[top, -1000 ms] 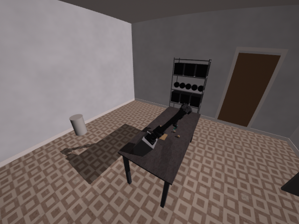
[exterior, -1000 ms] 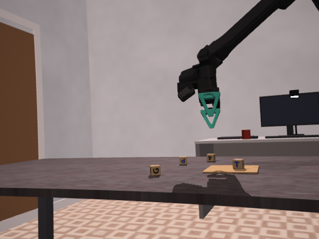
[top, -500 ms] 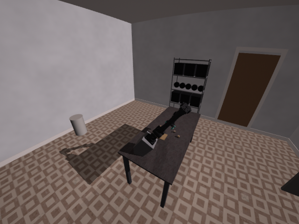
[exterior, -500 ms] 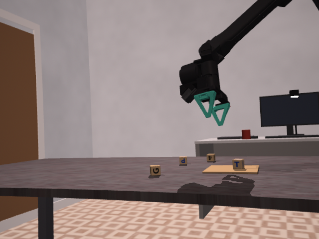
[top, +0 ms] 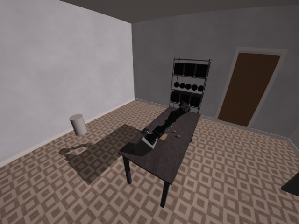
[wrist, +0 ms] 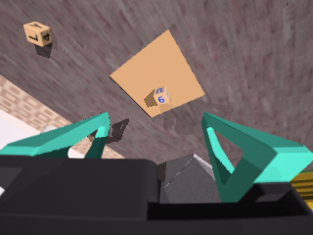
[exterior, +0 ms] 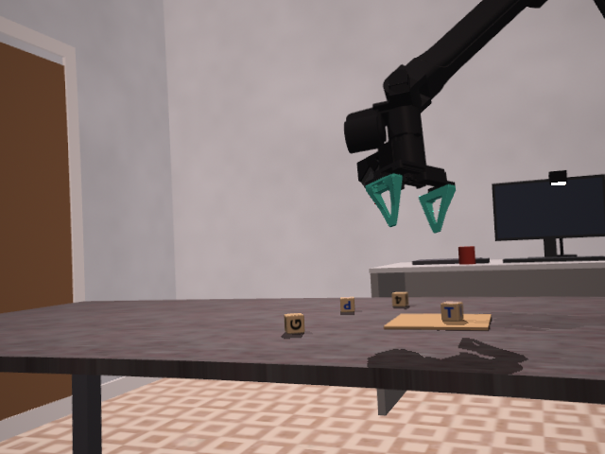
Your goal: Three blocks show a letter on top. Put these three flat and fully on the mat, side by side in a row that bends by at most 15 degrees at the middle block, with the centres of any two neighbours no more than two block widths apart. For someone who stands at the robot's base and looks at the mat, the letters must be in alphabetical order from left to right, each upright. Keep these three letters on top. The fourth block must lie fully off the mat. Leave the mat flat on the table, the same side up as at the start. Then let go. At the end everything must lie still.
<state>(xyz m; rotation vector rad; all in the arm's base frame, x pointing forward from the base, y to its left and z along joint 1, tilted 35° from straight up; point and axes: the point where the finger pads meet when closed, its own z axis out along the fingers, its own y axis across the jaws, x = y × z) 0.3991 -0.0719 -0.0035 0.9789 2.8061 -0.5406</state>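
Now: hand 50 mm past the block, 50 mm to the right of it and 130 mm above it. Also, from my hand: mat (30 mm behind, 50 mm to the left, 150 mm below).
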